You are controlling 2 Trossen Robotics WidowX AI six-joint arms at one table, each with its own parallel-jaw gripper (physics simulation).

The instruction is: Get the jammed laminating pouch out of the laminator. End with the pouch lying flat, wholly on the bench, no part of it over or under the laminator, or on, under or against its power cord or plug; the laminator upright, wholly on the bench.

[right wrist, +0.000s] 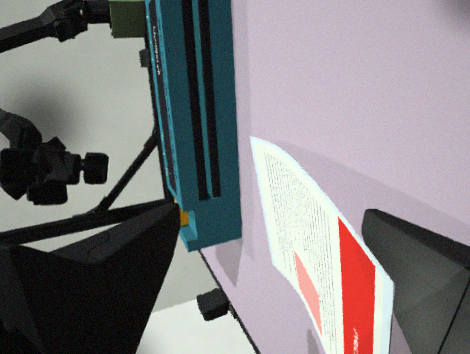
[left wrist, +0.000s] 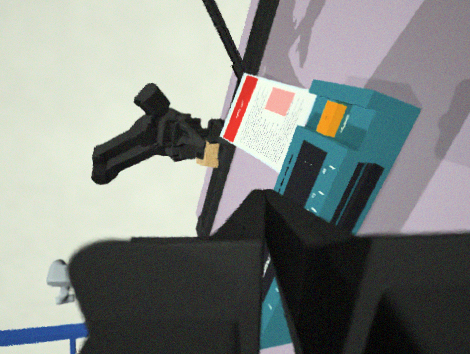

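Where they show: left gripper, fingertip midpoint: (right wrist: pixel 69 178) (left wrist: pixel 261 199); right gripper, fingertip midpoint: (right wrist: pixel 271 217) (left wrist: pixel 217 143); left arm's base, origin of the base link: (right wrist: pixel 109 11); right arm's base, origin of the base link: (left wrist: pixel 202 148).
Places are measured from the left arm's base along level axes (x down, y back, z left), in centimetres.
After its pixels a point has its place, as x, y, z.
Observation:
The teal laminator (left wrist: pixel 395 120) {6.9, -60.0, -1.9} (right wrist: pixel 225 150) {8.3, -61.2, 12.5} stands upright near the bench edge, with an orange patch at one end. The white pouch with a red band (left wrist: pixel 265 120) {7.5, -78.0, 19.6} (right wrist: pixel 305 215) {7.0, -75.7, 22.8} is out of the slots. In the right wrist view a strip of bench shows between it and the laminator; it is curved and tilted, not flat. My right gripper (right wrist: pixel 271 217) {0.9, -77.8, 29.6} is open around the pouch, whose red end is close beside one finger; contact is unclear. My left gripper (left wrist: pixel 261 199) {-12.2, -49.1, -3.7} is shut and empty, in front of the laminator in its view. The power cord cannot be made out.
The pale purple bench (left wrist: pixel 430 200) {10.3, -52.1, 0.0} (right wrist: pixel 325 100) {10.3, -69.4, 27.2} ends at a dark rail beside the laminator. A black arm (left wrist: pixel 170 130) {-9.1, -81.0, 31.7} and a tan block (left wrist: pixel 210 155) {5.6, -85.9, 45.9} show near the pouch's red end. A green block (right wrist: pixel 127 20) {4.0, -5.0, 0.0} shows beside the laminator.

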